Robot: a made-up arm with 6 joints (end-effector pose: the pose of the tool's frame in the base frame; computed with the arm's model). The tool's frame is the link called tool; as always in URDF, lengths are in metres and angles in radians.
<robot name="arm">
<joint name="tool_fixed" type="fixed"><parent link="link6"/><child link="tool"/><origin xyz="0 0 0" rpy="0 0 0"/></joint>
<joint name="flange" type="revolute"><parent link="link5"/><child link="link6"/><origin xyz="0 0 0.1" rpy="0 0 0"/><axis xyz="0 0 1"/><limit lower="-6.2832" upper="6.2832" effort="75" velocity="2.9"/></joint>
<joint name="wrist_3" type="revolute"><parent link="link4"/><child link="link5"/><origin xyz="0 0 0" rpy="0 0 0"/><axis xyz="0 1 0"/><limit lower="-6.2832" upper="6.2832" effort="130" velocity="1.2"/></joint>
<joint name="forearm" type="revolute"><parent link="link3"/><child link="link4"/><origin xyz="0 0 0.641" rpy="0 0 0"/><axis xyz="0 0 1"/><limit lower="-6.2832" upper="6.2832" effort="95" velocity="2.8"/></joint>
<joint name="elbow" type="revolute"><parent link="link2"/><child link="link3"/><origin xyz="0 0 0.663" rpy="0 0 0"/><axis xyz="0 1 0"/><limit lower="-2.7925" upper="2.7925" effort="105" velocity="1.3"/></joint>
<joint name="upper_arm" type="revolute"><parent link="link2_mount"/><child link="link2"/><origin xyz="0 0.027 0" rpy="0 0 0"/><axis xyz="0 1 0"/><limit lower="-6.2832" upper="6.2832" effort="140" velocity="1.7"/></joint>
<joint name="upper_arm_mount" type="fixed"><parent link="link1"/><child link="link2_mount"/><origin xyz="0 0.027 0" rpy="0 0 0"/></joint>
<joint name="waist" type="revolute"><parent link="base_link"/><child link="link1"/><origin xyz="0 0 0.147" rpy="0 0 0"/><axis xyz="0 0 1"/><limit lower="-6.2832" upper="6.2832" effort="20" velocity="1.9"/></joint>
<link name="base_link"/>
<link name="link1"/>
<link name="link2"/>
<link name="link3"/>
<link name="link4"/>
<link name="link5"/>
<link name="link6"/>
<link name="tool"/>
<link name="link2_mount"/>
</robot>
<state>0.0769 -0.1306 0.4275 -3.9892 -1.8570 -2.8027</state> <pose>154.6 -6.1 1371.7 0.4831 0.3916 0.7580 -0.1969</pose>
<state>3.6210 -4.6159 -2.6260 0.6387 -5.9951 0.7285</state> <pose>-29.3 -95.2 525.2 0.7190 -0.2872 0.2207 -0.5932</pose>
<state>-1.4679 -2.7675 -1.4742 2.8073 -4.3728 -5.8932</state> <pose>119.4 -329.2 -666.4 0.4487 0.1611 0.0398 0.8781</pose>
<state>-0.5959 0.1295 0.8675 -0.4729 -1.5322 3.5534</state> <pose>535.0 -242.6 1229.2 0.1565 -0.1173 0.3197 0.9271</pose>
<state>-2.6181 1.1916 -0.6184 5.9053 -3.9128 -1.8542</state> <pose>-833.8 -513.9 835.6 0.1519 -0.5007 -0.8522 0.0042</pose>
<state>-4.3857 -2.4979 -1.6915 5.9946 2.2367 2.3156</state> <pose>-51.2 52.6 -737.9 0.4063 0.1802 0.7999 -0.4034</pose>
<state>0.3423 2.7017 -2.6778 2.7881 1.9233 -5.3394</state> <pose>167.7 151.6 155.5 0.2644 0.7216 -0.3760 -0.5177</pose>
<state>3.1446 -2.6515 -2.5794 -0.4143 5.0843 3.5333</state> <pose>-233.7 -92.2 -28.2 0.9744 0.1960 0.0345 0.1045</pose>
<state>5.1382 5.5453 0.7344 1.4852 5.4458 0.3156</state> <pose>-206.1 406.0 1345.5 0.8647 0.0034 -0.4067 0.2949</pose>
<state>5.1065 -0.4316 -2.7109 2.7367 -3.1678 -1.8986</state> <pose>-54.6 274.5 208.2 0.9723 0.0106 0.0069 0.2334</pose>
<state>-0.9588 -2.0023 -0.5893 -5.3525 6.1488 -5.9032</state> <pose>-528.9 828.8 -765.4 0.2197 -0.8741 -0.4234 0.0917</pose>
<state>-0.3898 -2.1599 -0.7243 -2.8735 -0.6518 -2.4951</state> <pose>-705.2 365.5 -903.2 0.4349 -0.5548 -0.7086 0.0297</pose>
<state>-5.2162 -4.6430 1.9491 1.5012 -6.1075 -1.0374</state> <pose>101.7 332.4 -565.0 0.2229 0.2696 -0.9319 0.0958</pose>
